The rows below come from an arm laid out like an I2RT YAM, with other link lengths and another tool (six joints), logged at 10 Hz.
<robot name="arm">
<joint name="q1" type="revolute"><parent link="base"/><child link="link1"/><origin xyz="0.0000 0.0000 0.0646" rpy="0.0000 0.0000 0.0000"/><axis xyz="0 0 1"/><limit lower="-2.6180" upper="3.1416"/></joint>
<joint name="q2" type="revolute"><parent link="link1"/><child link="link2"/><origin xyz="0.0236 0.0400 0.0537" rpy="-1.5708 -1.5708 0.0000"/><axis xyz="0 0 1"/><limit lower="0.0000" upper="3.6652"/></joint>
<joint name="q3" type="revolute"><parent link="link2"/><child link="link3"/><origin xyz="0.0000 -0.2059 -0.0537" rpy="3.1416 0.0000 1.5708"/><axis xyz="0 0 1"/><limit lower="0.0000" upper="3.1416"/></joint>
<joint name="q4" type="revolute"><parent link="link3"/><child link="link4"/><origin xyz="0.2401 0.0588 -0.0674" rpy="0.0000 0.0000 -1.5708"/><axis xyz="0 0 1"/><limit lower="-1.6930" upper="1.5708"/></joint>
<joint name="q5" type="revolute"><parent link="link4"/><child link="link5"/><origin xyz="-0.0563 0.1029 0.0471" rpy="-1.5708 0.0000 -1.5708"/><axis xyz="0 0 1"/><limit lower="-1.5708" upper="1.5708"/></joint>
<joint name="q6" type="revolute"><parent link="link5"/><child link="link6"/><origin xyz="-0.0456 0.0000 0.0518" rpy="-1.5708 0.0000 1.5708"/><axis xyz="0 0 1"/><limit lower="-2.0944" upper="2.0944"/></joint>
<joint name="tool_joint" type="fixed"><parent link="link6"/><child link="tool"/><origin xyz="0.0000 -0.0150 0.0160" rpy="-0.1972 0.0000 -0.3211"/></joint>
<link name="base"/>
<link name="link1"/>
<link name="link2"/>
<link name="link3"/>
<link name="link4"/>
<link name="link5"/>
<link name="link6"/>
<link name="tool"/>
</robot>
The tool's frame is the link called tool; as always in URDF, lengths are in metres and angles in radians.
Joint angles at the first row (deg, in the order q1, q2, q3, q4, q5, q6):
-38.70 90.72 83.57 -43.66 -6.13 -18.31
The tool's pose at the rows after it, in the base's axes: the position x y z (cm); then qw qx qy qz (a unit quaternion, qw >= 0):
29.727, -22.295, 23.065, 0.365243, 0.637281, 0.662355, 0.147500
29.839, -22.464, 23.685, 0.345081, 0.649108, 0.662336, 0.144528
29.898, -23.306, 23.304, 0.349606, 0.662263, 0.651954, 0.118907
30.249, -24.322, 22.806, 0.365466, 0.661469, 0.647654, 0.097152
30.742, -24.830, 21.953, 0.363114, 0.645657, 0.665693, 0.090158
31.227, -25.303, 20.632, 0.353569, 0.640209, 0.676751, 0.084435
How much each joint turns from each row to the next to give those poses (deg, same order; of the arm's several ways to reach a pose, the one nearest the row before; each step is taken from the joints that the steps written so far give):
0.72 3.76 7.87 -7.28 1.22 0.03
-0.08 2.97 5.62 -5.20 0.20 0.59
-0.48 1.44 0.72 0.68 3.06 0.83
-0.44 1.11 -0.49 3.12 2.47 -0.57
0.00 1.71 0.01 1.51 0.13 -2.86
0.00 2.30 0.00 1.16 0.24 -1.49

